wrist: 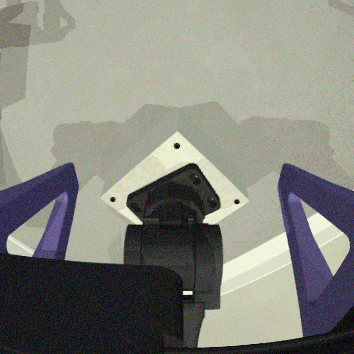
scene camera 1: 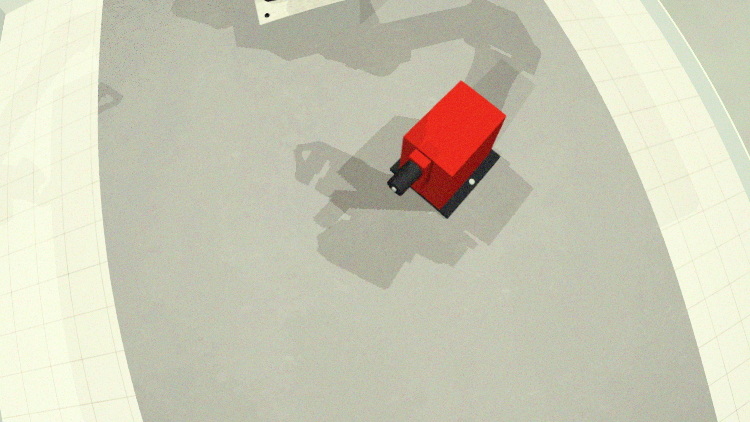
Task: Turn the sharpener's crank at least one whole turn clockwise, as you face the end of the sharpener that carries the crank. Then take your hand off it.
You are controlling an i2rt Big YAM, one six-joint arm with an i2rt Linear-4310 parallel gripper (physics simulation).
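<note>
The red sharpener stands upright on its black base right of the middle in the scene view. Its crank is on the end facing lower left: a short red arm with a black handle that points to the lower left. The arm's lower part is hidden behind the handle. My gripper is open and empty, its two purple fingers wide apart in the wrist view. The sharpener does not show in the wrist view, and the gripper does not show in the scene view, so the gripper is away from the crank.
The arm's pale square mounting plate shows below the fingers in the wrist view, with the black arm base on it. Shadows of the arm fall on the grey floor around the sharpener. Pale tiled bands border the grey surface.
</note>
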